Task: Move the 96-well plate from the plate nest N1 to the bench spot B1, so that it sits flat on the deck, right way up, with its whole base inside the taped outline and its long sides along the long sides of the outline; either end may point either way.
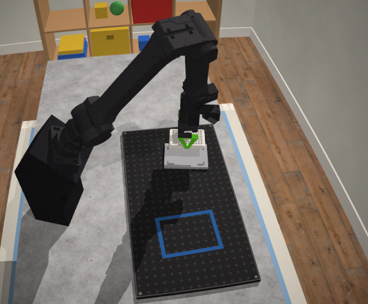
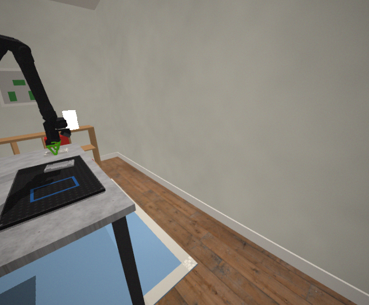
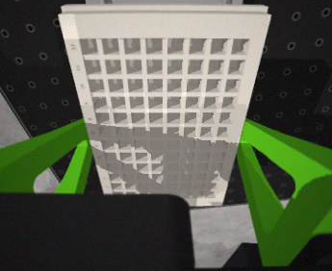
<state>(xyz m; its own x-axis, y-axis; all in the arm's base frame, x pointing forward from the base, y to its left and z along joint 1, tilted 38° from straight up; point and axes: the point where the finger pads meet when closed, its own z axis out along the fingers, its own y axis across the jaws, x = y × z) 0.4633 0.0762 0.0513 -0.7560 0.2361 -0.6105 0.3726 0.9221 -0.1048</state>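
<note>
My gripper is now 9 cm above the grey plate nest. From my hand the other things lie so: white 96-well plate (right at my hand).
</note>
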